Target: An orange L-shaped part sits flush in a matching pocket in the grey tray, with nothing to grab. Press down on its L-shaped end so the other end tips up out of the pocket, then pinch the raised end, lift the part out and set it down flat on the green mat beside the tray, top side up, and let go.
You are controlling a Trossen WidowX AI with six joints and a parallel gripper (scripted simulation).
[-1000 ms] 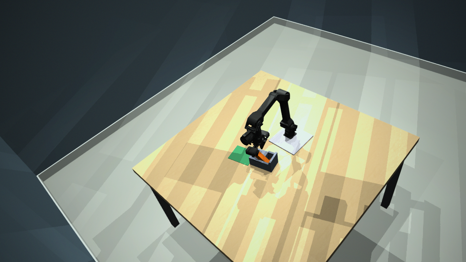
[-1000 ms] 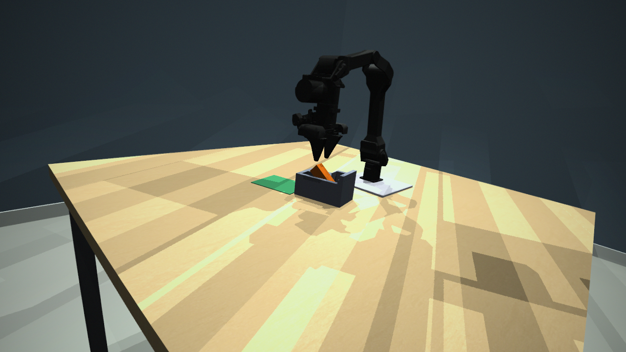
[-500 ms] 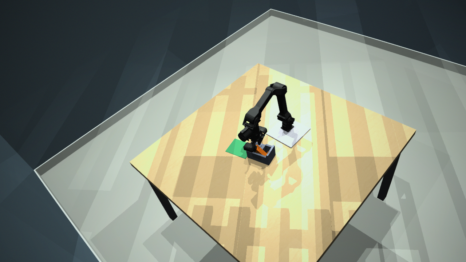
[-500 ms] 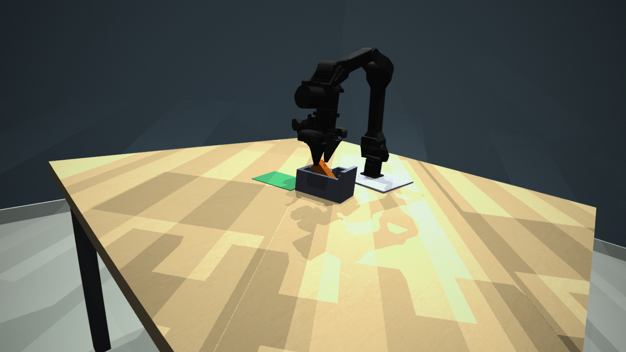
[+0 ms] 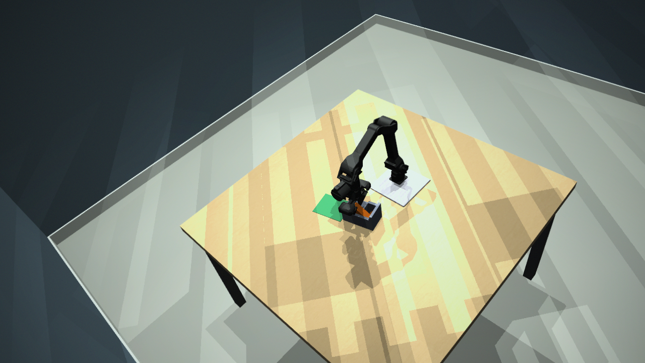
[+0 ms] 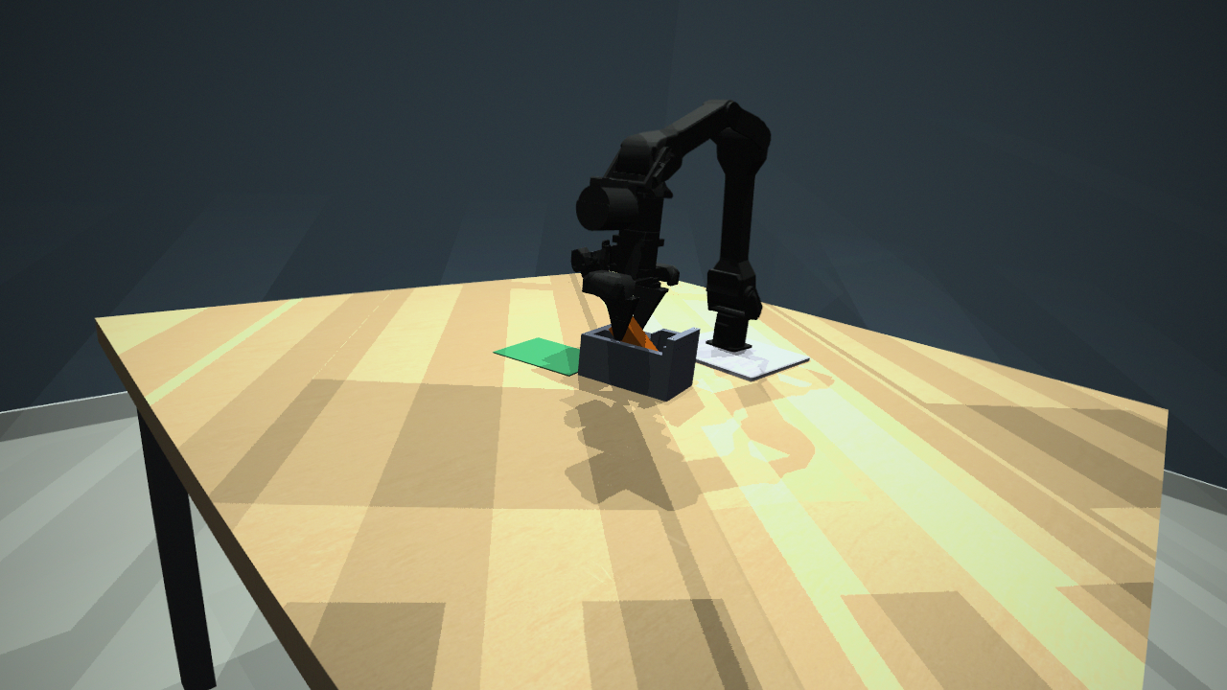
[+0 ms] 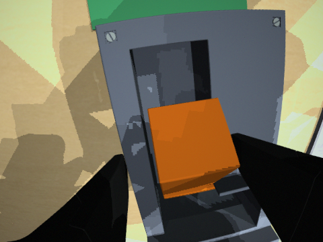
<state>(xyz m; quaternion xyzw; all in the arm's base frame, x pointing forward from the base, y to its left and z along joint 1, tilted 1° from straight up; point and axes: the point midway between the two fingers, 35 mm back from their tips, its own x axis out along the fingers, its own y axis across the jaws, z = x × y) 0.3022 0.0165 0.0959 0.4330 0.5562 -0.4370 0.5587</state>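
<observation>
My gripper tip is 140 mm to the left of the green mat, 80 mm above it and 20 mm short of it. Also, from my gripper tip: orange L-shaped part 30 mm to the left, 30 mm below, 30 mm behind.
</observation>
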